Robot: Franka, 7 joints.
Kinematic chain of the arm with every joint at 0, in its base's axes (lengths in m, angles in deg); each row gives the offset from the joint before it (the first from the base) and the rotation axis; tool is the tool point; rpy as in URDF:
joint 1: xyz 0 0 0.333 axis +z
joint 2: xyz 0 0 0 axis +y
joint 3: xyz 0 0 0.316 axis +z
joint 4: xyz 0.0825 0 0 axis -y
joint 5: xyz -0.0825 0 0.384 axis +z
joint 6: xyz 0 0 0 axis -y
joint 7: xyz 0.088 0 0 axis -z
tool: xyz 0 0 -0.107 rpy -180 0 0
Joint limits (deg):
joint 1: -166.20..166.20
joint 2: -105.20..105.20
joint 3: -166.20..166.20
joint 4: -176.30..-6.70
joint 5: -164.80..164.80
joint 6: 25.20..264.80
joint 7: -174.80..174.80
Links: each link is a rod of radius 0.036 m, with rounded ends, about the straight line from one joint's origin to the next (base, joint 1, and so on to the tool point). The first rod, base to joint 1, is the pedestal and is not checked.
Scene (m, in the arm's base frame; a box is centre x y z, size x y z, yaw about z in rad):
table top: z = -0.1
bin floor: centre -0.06 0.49 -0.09 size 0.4 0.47 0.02 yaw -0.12
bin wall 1: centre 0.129 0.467 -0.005 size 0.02 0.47 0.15 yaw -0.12
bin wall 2: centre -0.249 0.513 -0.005 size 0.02 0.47 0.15 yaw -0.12
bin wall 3: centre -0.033 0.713 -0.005 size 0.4 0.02 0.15 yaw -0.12
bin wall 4: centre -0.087 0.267 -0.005 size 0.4 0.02 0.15 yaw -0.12
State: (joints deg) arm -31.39 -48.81 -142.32 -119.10 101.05 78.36 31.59
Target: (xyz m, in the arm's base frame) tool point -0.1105 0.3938 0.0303
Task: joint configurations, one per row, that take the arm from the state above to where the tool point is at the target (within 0.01 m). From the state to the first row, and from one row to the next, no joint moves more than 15 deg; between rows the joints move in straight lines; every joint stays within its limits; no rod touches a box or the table.
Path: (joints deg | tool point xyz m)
1: -45.62 -46.53 -141.01 -117.16 106.74 77.13 27.62 | -0.5797 -0.0192 0.2361
2: -59.84 -44.26 -139.70 -115.22 112.42 75.90 23.66 | -0.5846 0.1365 0.2738
3: -74.07 -41.98 -138.39 -113.27 118.11 74.68 19.69 | -0.5450 0.2908 0.3133
4: -88.30 -39.71 -137.08 -111.33 123.80 73.45 15.72 | -0.4626 0.4301 0.3542
5: -102.52 -37.43 -135.78 -109.39 129.49 72.22 11.76 | -0.3436 0.5425 0.3960
6: -103.64 -40.82 -145.92 -117.72 119.98 79.55 18.37 | -0.2767 0.5316 0.2507
7: -104.76 -44.21 -156.06 -126.04 110.47 86.88 24.98 | -0.1950 0.4806 0.1247
8: -105.87 -47.59 -166.20 -134.37 100.96 94.21 31.59 | -0.1105 0.3938 0.0303

